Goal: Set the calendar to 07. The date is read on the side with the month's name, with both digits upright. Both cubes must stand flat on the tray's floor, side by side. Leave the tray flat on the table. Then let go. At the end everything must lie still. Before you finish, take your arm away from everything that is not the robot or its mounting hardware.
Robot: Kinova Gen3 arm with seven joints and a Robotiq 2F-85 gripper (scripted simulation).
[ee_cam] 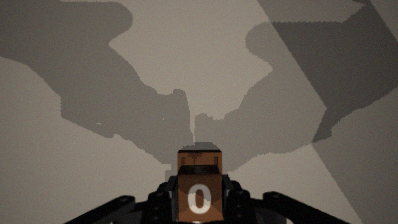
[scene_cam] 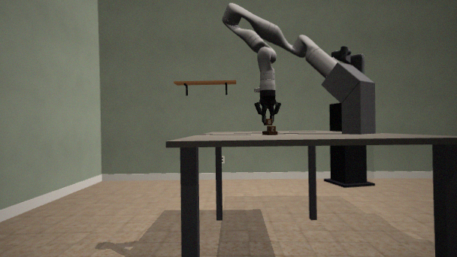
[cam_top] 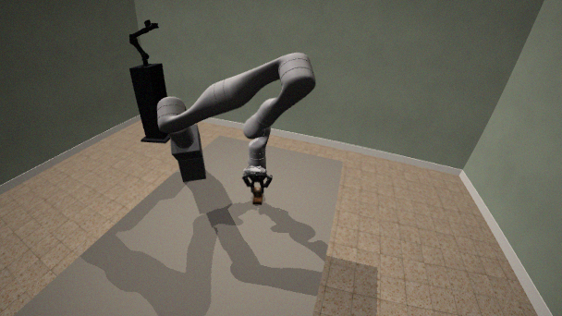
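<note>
Right now the calendar tray is 20 mm to the left of my hand and 60 mm below it.
</note>
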